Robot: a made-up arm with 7 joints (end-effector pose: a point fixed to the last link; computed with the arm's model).
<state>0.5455 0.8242 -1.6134 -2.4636 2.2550 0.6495 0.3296</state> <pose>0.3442 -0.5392 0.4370 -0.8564 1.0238 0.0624</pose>
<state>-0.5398 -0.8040 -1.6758 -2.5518 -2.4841 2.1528 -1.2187</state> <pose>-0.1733 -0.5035 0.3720 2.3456 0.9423 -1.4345</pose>
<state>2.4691 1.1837 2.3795 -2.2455 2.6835 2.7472 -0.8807</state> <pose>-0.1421 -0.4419 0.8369 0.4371 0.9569 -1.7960</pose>
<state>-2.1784 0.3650 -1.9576 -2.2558 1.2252 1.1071 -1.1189</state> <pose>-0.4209 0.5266 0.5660 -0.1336 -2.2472 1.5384</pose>
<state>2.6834 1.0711 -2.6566 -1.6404 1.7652 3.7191 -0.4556</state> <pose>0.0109 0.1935 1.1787 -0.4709 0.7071 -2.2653</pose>
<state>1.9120 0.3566 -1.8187 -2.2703 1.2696 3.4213 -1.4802</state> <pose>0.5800 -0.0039 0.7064 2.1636 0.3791 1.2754</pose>
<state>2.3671 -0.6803 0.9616 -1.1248 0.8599 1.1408 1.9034</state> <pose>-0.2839 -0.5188 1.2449 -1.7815 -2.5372 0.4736</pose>
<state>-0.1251 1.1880 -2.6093 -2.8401 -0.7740 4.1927 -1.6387</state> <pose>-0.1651 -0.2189 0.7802 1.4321 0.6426 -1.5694</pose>
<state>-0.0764 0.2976 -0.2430 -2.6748 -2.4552 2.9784 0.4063</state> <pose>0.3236 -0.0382 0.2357 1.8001 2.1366 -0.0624</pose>
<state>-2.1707 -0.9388 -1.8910 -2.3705 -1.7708 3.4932 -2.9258</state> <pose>-0.3992 0.3563 0.4804 -2.4999 -0.4584 1.8218</pose>
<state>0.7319 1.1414 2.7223 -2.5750 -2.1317 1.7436 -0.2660</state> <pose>-0.4113 -0.0885 0.8932 0.7585 -1.6301 -2.1242</pose>
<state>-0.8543 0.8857 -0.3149 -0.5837 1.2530 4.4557 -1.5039</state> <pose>0.3892 -0.6033 0.7965 0.3620 -0.9577 0.7479</pose>
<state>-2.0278 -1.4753 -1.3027 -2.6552 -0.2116 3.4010 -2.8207</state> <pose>-0.4814 0.2219 0.6664 1.3142 -0.7236 -1.0695</pose>
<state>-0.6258 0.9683 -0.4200 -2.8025 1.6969 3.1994 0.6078</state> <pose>-0.1077 -0.2576 0.1768 -0.1538 -2.4451 -0.2448</pose>
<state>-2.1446 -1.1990 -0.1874 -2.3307 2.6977 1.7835 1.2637</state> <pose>-0.2650 -0.1648 1.0710 -0.1665 0.2931 -1.0999</pose>
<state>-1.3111 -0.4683 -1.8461 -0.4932 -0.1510 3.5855 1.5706</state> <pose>-0.2397 0.3580 1.2527 -0.4449 0.1330 1.4132</pose>
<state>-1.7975 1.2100 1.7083 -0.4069 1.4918 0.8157 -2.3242</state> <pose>0.0541 -0.8791 0.9444 -0.5676 1.3875 2.2515</pose>
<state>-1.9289 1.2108 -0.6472 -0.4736 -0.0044 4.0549 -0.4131</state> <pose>-0.3568 -0.7116 0.6719 0.8734 -0.1535 0.2955</pose>
